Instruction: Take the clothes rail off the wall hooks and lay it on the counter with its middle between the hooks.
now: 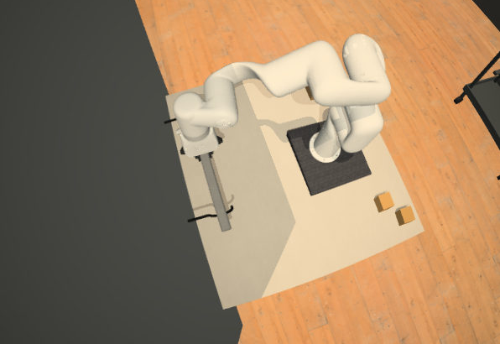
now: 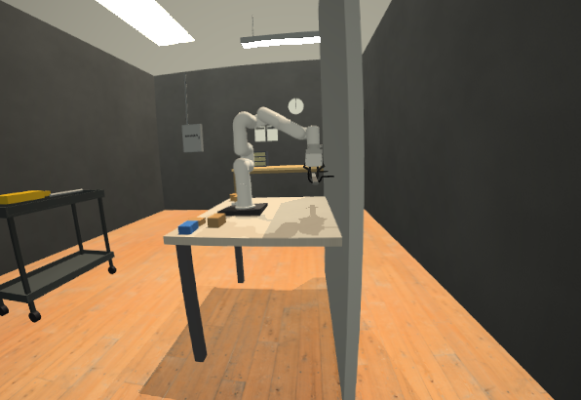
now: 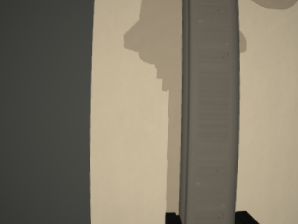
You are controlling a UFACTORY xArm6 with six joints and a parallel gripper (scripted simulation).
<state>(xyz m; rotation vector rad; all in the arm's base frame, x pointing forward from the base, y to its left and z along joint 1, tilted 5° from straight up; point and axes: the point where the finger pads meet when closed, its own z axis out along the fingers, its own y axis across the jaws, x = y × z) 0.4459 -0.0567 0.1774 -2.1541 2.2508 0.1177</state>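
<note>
The clothes rail lies 20 mm below my hand. Round my hand: wall panel: 130 mm ahead, 20 mm to the left, 200 mm above; blue block: 630 mm behind, 320 mm to the right, 200 mm below.
</note>
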